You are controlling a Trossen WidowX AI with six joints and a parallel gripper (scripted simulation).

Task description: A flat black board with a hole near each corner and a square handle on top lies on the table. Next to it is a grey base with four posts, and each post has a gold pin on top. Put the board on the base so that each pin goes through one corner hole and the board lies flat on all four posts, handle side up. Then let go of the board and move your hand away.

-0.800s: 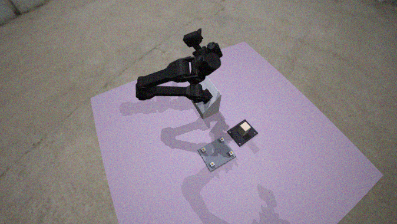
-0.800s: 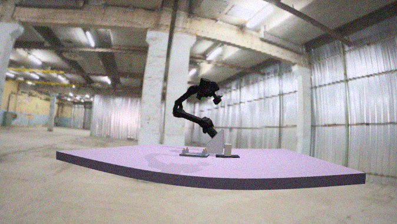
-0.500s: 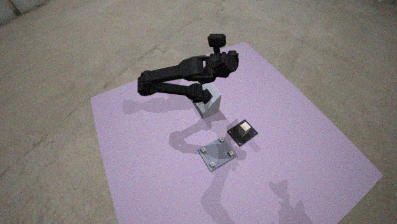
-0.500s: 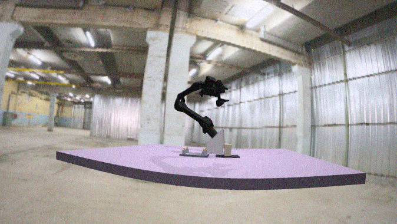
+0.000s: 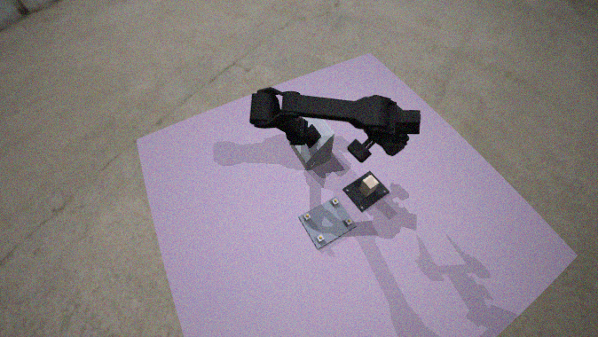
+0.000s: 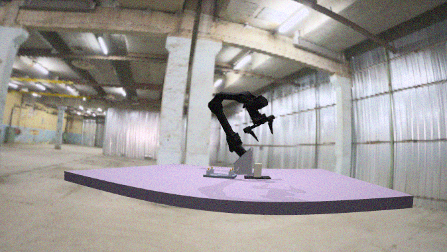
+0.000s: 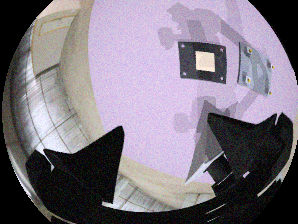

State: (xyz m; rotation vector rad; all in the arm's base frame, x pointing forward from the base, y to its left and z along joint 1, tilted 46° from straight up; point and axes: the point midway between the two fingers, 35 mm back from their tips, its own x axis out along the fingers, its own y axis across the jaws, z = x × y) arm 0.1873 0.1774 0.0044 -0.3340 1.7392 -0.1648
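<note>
Now: gripper tip 200 mm above the flat black board, 60 mm short of it and 30 mm to the left of it. From my gripper tip the other things lie so: grey base: 230 mm to the right, 210 mm below, 100 mm ahead.
</note>
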